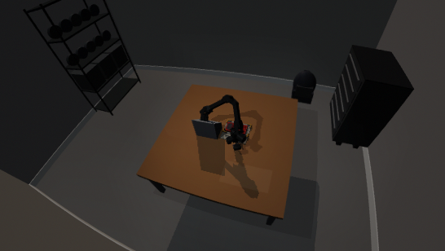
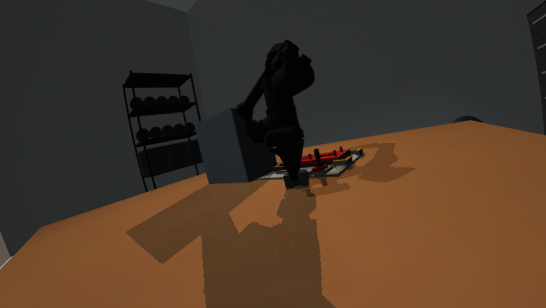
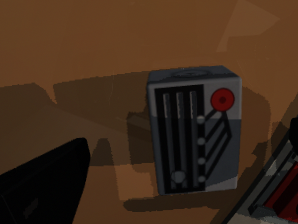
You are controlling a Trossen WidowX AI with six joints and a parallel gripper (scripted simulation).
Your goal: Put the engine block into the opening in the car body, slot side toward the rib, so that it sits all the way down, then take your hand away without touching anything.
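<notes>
Right now my gripper tip is 180 mm to the right of the grey baseplate, 50 mm past it and 10 mm above it. Also, from my gripper tip: grey engine block (10 mm below).
</notes>
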